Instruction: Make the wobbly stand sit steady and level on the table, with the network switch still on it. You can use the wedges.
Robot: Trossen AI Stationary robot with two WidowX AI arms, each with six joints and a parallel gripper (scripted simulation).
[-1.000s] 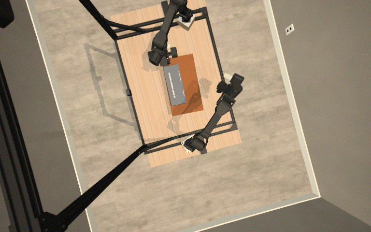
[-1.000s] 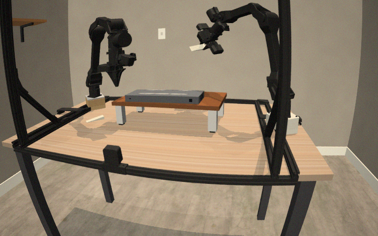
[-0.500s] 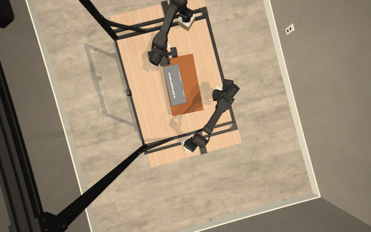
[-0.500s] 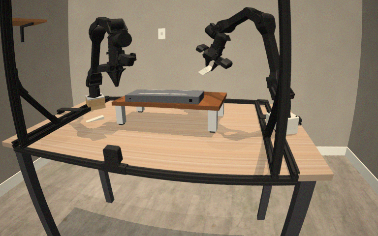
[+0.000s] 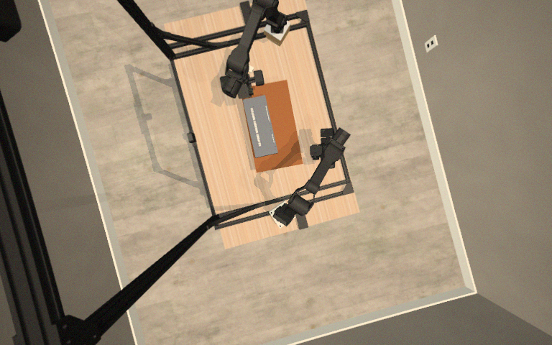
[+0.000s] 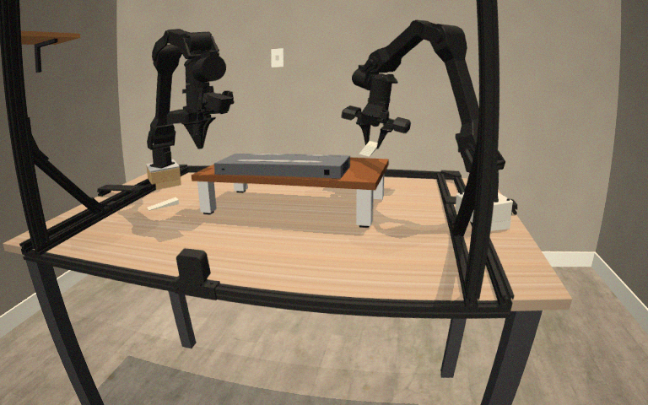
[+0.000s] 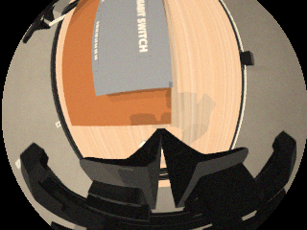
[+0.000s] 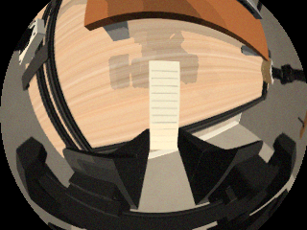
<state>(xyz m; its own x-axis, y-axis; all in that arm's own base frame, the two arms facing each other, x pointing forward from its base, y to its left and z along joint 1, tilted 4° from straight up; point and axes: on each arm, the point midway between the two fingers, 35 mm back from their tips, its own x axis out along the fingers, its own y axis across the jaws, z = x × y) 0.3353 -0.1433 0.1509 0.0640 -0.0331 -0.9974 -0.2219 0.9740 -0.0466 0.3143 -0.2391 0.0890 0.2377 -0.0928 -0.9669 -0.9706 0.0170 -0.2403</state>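
The pale wedge lies 30 mm below my right hand and 30 mm behind it. The rest, counted from my right hand: grey network switch: 320 mm behind, 110 mm to the left, 20 mm below; stand: 260 mm behind, 120 mm to the left, 90 mm below.
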